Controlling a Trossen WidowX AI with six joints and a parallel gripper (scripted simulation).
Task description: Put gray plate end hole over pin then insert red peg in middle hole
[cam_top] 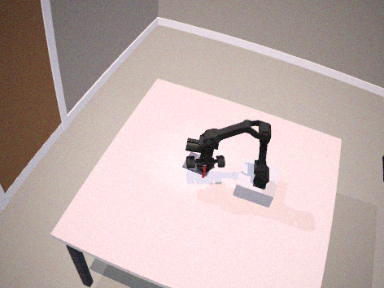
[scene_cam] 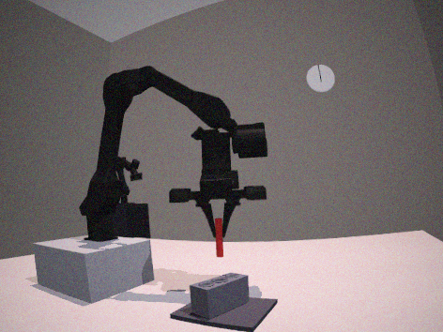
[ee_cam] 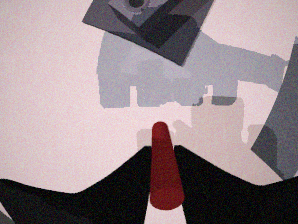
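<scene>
The gray plate is 5 cm ahead of my gripper tip, 13 cm to the right of it and 7 cm below it. Also, from my gripper tip: dark flat base: 6 cm ahead, 11 cm to the right, 10 cm below; then red peg: right at my gripper tip.
</scene>
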